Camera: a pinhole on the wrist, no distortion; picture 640 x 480 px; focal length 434.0 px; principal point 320.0 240.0 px. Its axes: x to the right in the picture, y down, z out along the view. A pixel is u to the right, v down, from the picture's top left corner.
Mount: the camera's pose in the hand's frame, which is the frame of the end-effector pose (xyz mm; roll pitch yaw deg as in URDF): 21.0 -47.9 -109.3 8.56 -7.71 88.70
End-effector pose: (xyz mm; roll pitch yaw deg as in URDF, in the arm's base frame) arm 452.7 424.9 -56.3 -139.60 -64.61 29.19
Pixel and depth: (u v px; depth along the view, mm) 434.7 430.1 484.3
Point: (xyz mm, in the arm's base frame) 539.2 768.6 -299.4
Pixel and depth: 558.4 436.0 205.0
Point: 504.4 511.7 -140.1
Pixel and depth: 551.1 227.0 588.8
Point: 807.3 840.2 -154.0
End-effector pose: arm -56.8 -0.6 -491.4 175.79 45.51 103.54
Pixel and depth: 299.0 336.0 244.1
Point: -113.6 -116.9 -593.5
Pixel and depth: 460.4 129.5 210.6
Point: -59.6 2.9 -636.4
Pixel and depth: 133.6 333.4 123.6
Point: -168.9 -31.9 -511.7
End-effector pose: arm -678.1 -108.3 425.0 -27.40 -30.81 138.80
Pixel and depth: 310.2 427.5 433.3
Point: -510.9 -326.6 679.5
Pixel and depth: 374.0 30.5 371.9
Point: -792.5 -89.2 755.1
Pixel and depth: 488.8 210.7 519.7
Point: -811.7 -345.6 784.1
